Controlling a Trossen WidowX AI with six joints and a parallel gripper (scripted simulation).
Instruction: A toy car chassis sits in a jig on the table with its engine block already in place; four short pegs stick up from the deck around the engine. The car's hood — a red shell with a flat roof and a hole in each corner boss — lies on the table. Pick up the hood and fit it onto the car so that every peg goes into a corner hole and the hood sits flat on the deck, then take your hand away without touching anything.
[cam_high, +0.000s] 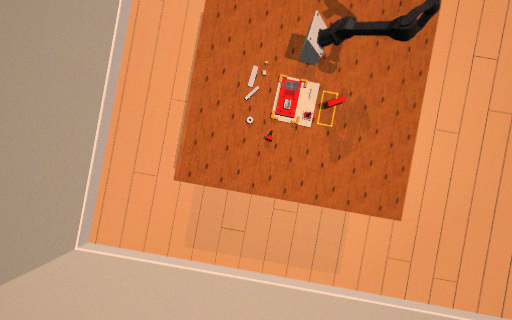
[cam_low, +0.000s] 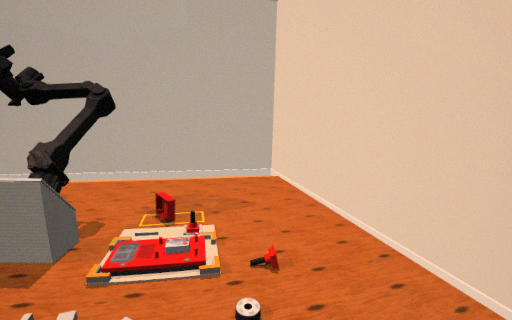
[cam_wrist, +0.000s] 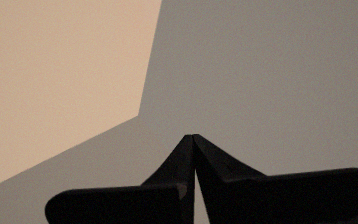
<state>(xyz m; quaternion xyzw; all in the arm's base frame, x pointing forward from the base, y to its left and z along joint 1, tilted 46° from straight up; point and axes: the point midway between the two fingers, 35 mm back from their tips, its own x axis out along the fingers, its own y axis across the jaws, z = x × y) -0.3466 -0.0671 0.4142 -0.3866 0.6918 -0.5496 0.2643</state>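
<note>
My gripper tip is 59 cm short of the red hood, 50 cm above it and 9 cm to the left of it. From my gripper tip the other things lie so: grey engine block: 63 cm ahead, 51 cm below, 33 cm to the right.
</note>
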